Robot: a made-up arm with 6 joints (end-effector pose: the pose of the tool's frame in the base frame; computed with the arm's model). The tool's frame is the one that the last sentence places.
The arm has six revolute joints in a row. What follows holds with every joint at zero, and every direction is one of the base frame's.
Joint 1 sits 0.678 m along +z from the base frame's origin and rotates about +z.
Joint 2 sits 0.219 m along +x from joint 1 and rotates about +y.
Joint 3 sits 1.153 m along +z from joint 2 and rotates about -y.
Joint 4 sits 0.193 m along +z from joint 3 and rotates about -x.
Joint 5 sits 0.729 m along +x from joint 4 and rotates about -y.
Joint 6 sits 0.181 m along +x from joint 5 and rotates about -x.
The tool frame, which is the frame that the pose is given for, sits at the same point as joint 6; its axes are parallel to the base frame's.
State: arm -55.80 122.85 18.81 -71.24 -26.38 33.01
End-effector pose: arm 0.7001 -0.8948 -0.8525 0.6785 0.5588 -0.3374 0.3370
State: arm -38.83 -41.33 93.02 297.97 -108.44 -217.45
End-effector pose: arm -0.7559 0.8031 1.9455 0.9863 0.1595 0.0431 0.0004
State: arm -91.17 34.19 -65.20 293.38 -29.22 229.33
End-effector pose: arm 0.0632 -0.8795 0.7309 -0.3813 0.3500 0.3874 0.7629
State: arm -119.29 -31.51 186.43 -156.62 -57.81 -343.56
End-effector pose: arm 0.4588 0.6937 0.8904 -0.6173 0.4773 0.3739 0.5014
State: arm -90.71 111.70 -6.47 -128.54 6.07 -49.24
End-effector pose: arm -0.0276 -1.0205 -0.6351 -0.3370 0.3474 0.6461 0.5902
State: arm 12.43 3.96 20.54 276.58 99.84 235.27
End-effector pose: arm 0.9236 0.0222 2.2320 -0.6499 0.6192 -0.3271 0.2953
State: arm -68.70 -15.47 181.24 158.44 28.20 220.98
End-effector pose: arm -0.3002 0.8564 1.4251 0.6344 0.7487 0.1867 0.0463
